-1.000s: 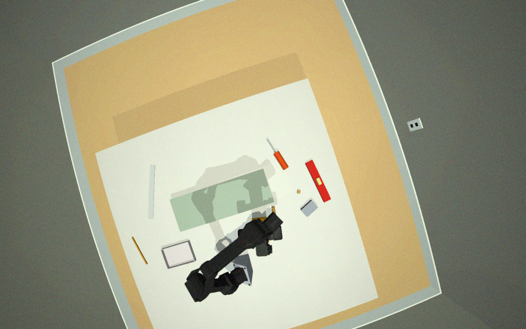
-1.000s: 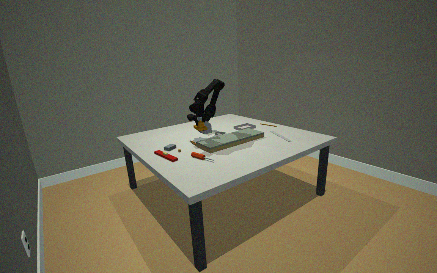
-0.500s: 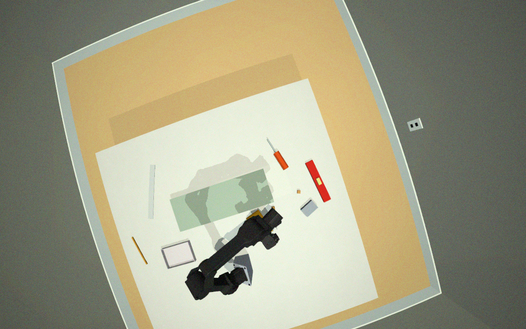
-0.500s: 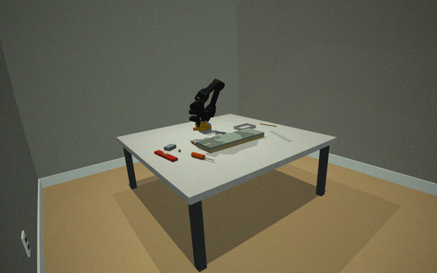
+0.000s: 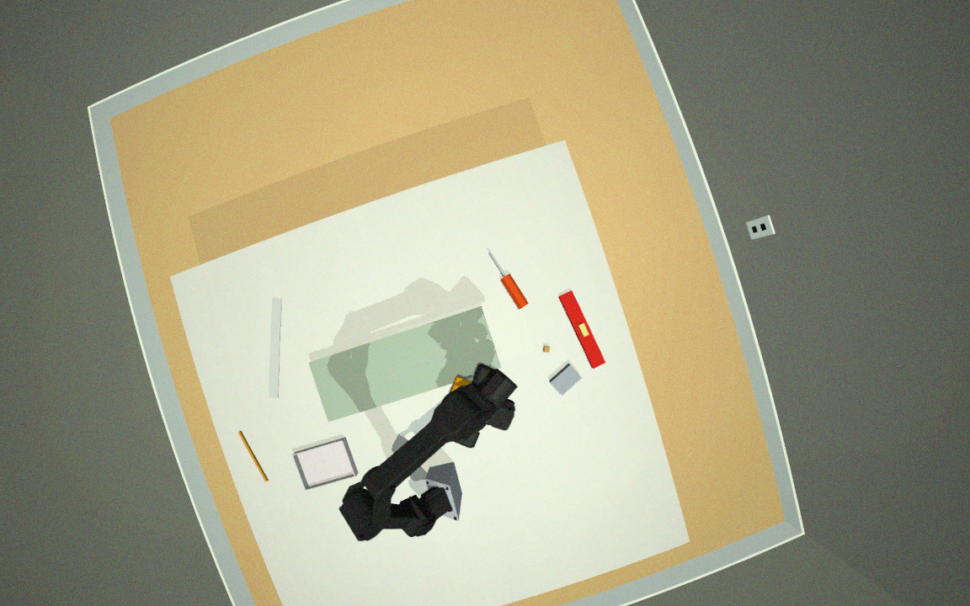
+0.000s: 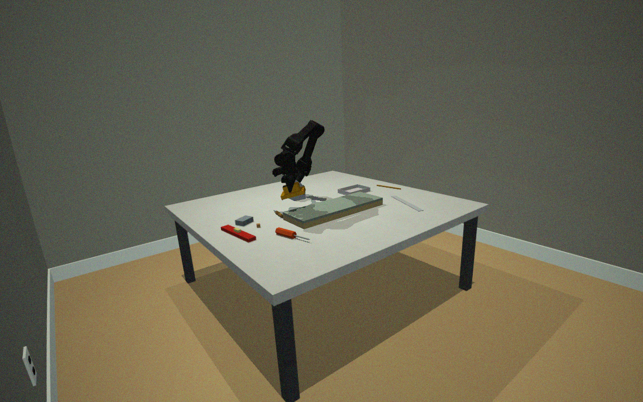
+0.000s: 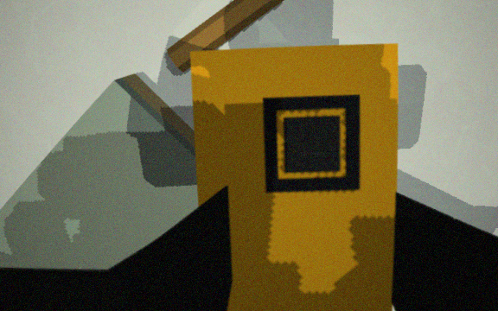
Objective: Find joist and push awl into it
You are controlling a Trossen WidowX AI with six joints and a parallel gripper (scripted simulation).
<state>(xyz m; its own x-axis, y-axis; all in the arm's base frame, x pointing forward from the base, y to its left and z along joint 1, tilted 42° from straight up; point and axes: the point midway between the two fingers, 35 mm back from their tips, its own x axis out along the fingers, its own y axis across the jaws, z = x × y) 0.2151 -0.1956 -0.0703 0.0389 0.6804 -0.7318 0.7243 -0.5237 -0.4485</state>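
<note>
The awl is 12 cm below my gripper tip, 6 cm behind it and 5 cm to the right of it. Round my gripper tip: yellow stud finder (2 cm above, 1 cm to the right, 1 cm behind); grey block (24 cm to the right, 11 cm below, 7 cm behind); small brown cube (22 cm to the right, 12 cm below, 3 cm ahead).
</note>
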